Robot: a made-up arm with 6 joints.
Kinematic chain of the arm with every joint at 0, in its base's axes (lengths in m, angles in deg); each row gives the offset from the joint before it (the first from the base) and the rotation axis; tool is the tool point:
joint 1: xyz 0 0 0.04 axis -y
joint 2: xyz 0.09 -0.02 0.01 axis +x
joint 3: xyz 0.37 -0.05 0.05 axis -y
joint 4: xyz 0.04 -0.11 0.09 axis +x
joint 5: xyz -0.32 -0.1 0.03 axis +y
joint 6: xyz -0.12 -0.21 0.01 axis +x
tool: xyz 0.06 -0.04 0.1
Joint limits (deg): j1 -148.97..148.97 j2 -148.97..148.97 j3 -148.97..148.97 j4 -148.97..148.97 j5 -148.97..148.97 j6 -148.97..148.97
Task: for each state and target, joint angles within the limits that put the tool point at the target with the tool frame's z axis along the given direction. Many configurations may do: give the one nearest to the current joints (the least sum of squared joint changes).
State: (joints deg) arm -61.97 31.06 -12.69 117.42 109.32 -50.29
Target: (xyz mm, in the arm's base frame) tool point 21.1 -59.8 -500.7 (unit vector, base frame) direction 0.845 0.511 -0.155
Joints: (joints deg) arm -58.44 16.10 33.77 97.58 132.25 0.89
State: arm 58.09 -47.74 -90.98 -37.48 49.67 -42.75
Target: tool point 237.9 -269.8 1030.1 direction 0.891 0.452 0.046
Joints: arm 68.92 -17.76 -124.17 -49.61 18.93 3.56
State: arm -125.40 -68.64 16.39 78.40 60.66 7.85
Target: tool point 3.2 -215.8 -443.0 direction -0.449 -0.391 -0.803
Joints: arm -148.97 -94.27 4.74 71.45 71.90 36.79
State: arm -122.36 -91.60 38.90 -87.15 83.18 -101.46
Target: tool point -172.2 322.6 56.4 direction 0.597 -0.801 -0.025
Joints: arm -148.97 -130.44 5.43 -72.25 92.07 -125.10
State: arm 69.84 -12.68 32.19 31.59 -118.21 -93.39
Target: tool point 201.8 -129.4 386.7 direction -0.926 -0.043 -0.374
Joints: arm 103.71 29.50 35.96 59.35 -92.90 -113.68
